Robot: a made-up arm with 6 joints.
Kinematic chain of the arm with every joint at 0, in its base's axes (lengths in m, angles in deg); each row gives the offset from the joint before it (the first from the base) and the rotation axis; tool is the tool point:
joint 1: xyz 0 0 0.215 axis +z
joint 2: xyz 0 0 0 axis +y
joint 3: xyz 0 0 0.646 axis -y
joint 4: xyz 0 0 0 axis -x
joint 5: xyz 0.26 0 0 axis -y
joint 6: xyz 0 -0.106 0 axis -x
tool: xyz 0 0 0
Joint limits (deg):
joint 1: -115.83..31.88
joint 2: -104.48..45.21
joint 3: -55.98..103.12
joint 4: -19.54..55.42
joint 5: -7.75..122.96
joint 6: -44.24..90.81
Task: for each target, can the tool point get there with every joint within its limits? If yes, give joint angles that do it. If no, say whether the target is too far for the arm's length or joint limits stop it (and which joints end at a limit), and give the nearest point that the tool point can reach.
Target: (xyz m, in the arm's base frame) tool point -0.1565 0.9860 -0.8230
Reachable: no: too far | nearest point -0.1282 0.8076 -0.1443 | short by 0.702 m
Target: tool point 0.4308 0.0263 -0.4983
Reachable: no: joint limits stop it (at a limit: joint 1, joint 2, joint 3, joint 4) | nearest point 0.3011 0.7602 -0.1443 | short by 0.825 m
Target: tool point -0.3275 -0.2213 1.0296
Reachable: yes | joints 18.68 -29.62 70.53 8.83 39.06 68.62
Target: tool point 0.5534 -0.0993 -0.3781
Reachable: no: joint limits stop it (at a limit: joint 2, joint 3, joint 4) | nearest point 0.4895 -0.0878 0.3981 | short by 0.779 m
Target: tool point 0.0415 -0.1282 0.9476
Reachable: yes | joints -20.62 -13.80 12.63 -6.34 19.74 -7.76
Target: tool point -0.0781 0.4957 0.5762
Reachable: yes | joints -89.71 -78.56 -34.96 44.49 111.21 58.28
